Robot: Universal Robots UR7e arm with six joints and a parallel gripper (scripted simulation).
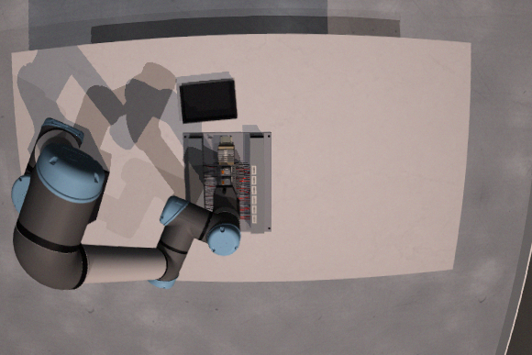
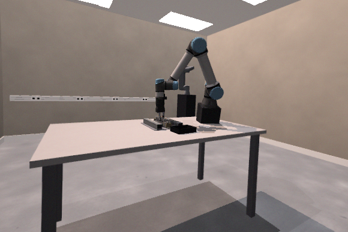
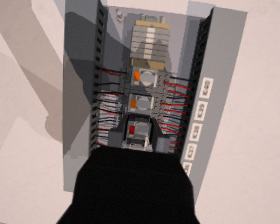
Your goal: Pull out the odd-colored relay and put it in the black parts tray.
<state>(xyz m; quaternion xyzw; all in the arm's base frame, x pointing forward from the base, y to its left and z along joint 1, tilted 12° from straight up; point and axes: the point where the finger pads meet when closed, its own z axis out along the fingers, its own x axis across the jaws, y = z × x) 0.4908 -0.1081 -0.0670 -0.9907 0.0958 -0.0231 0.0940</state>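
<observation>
My hand is 1 cm to the right of the relay panel and 4 cm above it. From my hand the other things lie so: black parts tray: 27 cm to the left, 5 cm below.
</observation>
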